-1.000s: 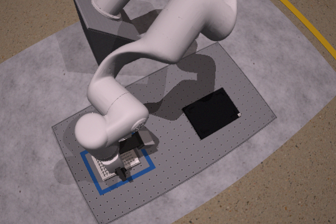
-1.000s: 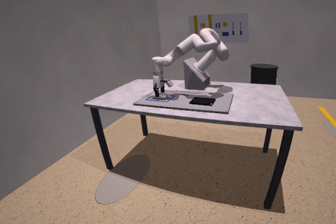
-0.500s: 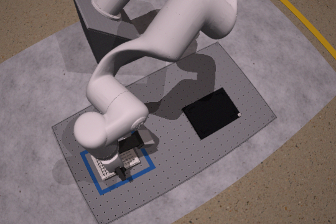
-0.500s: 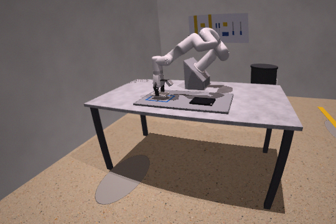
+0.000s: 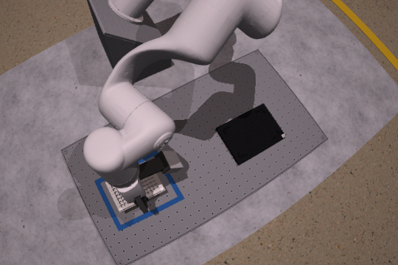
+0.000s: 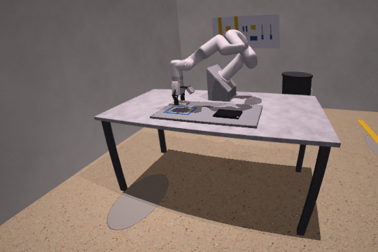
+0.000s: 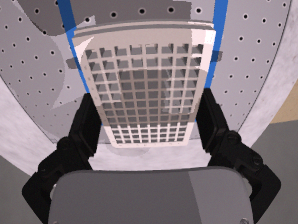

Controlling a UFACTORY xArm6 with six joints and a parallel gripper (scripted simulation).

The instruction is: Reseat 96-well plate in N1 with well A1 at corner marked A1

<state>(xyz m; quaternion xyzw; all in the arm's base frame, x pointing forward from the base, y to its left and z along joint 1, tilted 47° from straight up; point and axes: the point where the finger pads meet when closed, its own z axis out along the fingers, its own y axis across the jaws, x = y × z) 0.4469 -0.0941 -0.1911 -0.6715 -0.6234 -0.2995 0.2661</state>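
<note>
My hand is 350 mm to the right of the black plate nest N1, 60 mm above it and 20 mm short of it. Also, from my hand: white A1 mark 420 mm to the left, 80 mm ahead, 50 mm below; then white 96-well plate 10 mm below.
</note>
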